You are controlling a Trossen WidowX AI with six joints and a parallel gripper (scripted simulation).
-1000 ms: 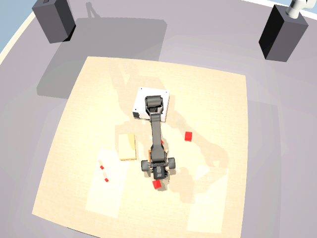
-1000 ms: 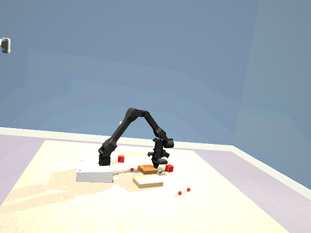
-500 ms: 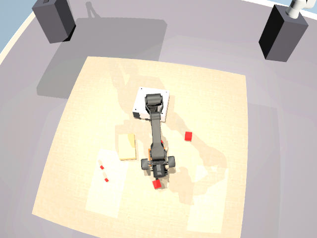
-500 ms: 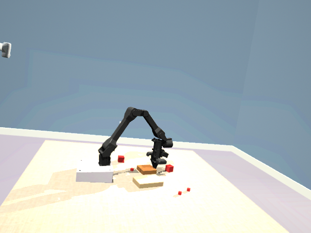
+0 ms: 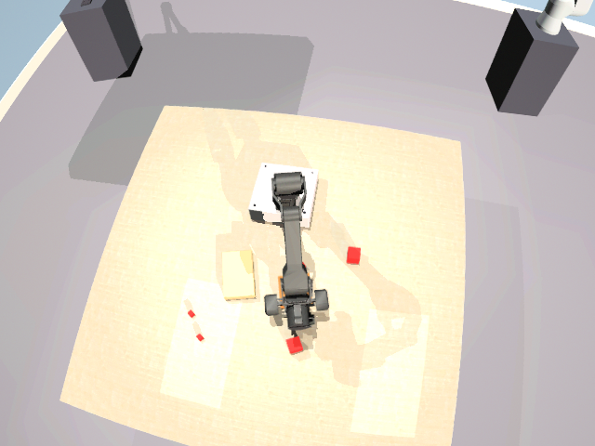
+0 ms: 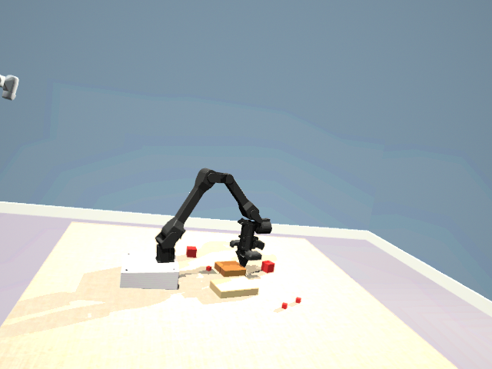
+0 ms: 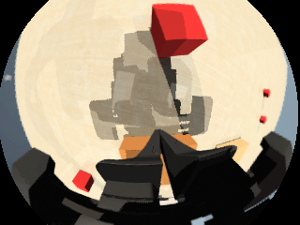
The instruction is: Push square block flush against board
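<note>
My gripper tip is 6 cm past the square block and 1 cm to the left of it. The rest, counted from my gripper tip: pale cream board: 19 cm to the right, 11 cm behind.
</note>
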